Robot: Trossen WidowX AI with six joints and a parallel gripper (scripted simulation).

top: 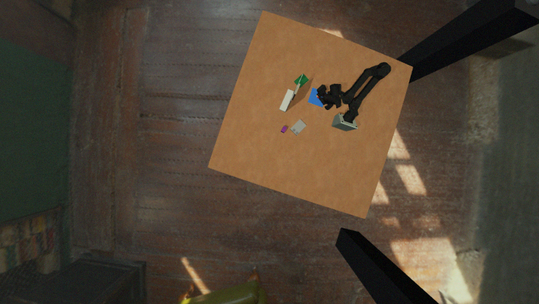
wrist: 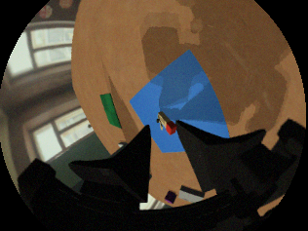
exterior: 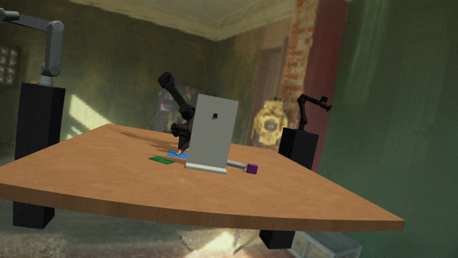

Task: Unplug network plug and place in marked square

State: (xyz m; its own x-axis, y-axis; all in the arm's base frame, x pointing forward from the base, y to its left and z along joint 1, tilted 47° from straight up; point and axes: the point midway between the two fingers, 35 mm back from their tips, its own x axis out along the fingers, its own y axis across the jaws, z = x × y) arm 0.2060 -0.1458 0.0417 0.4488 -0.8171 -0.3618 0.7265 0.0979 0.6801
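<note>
Now: gripper tip 1 cm above the orange-red plug. Also, from my gripper tip: blue marked square (2 cm below); grey panel (20 cm ahead, 10 cm to the left, 12 cm above); green flat pad (15 cm ahead, 9 cm to the right, 2 cm below).
</note>
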